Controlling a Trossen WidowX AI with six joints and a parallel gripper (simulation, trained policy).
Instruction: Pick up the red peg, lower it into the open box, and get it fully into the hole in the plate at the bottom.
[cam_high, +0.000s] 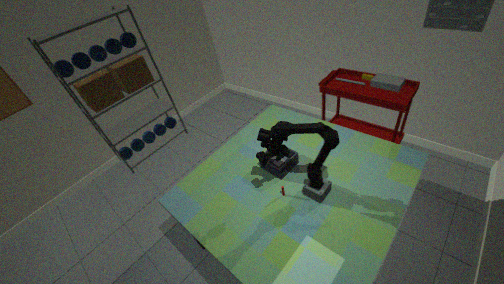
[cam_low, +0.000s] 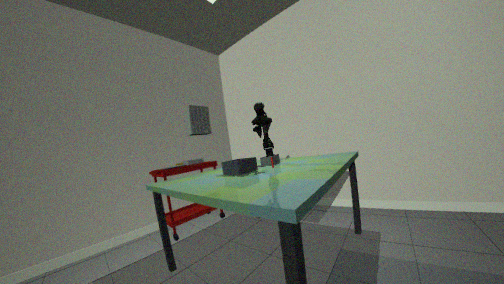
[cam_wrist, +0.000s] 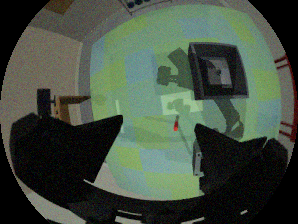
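The red peg lies 6 cm behind my gripper tip and 21 cm below it. From my gripper tip the other things lie so: grey plate 10 cm ahead, 19 cm to the right, 21 cm below; then box 10 cm ahead, 19 cm to the right, 23 cm below.
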